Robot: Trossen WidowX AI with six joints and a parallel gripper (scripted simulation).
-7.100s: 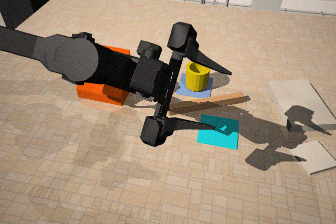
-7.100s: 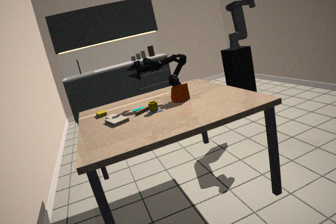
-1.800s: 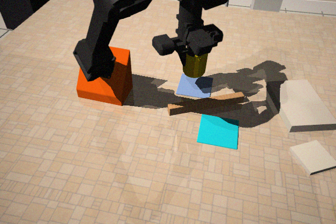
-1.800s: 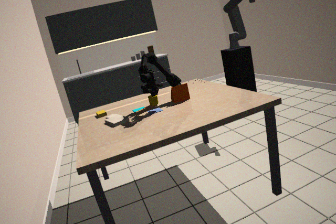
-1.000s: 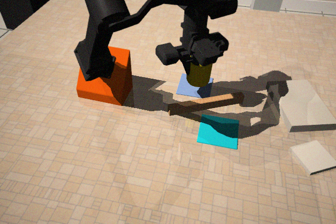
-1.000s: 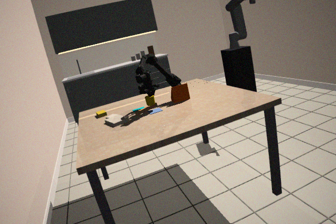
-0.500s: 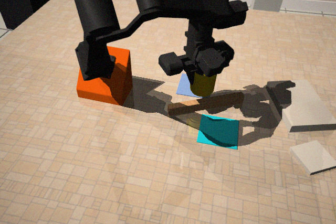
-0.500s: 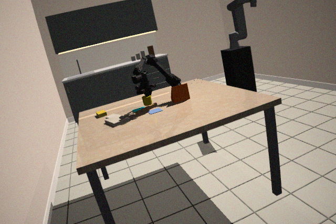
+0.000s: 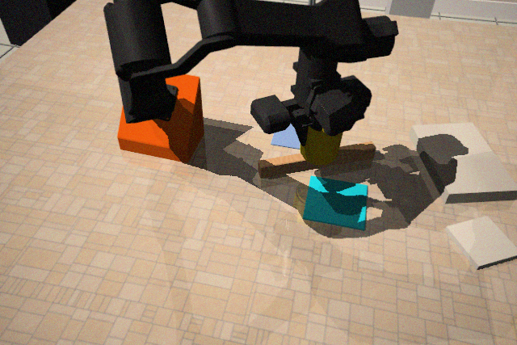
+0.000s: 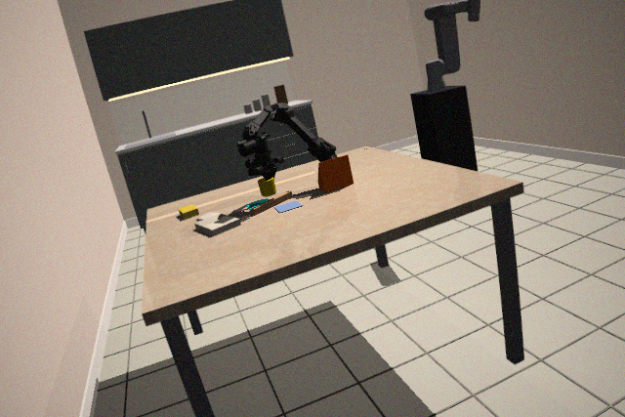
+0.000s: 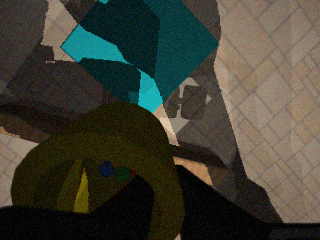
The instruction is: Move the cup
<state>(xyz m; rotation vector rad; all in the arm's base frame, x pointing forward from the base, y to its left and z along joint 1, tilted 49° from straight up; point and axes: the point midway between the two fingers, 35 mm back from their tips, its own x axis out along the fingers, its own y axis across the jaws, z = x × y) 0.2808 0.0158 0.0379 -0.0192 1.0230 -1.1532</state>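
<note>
My gripper tip is now 7 cm short of the cyan pad, 4 cm to the left of it and 9 cm above it. Also, from my gripper tip: light blue pad 3 cm behind, 12 cm to the left, 9 cm below; then cup 2 cm ahead, 2 cm to the left; then wooden bar 2 cm ahead, 4 cm to the left, 8 cm below.
</note>
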